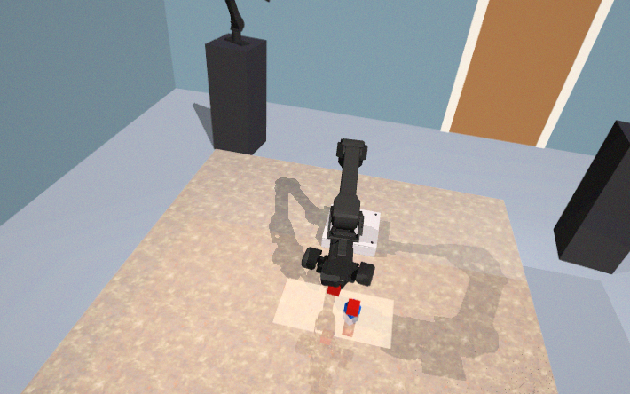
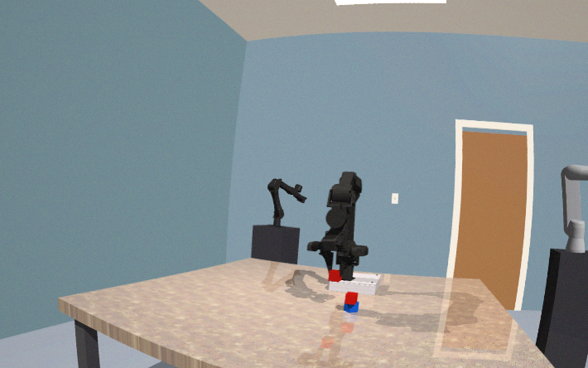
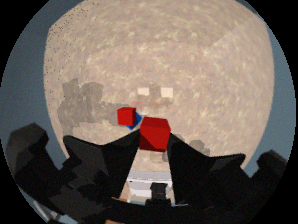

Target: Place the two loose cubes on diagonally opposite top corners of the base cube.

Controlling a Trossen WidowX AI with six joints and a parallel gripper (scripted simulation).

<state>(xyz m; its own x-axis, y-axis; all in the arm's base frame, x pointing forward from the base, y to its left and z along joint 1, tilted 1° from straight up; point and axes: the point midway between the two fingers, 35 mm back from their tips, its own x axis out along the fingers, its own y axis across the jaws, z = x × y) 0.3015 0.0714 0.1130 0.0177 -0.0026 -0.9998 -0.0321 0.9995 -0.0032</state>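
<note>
Now: the blue cube 30 mm behind my gripper tip, 60 mm to the left of it and 100 mm below it.
</note>
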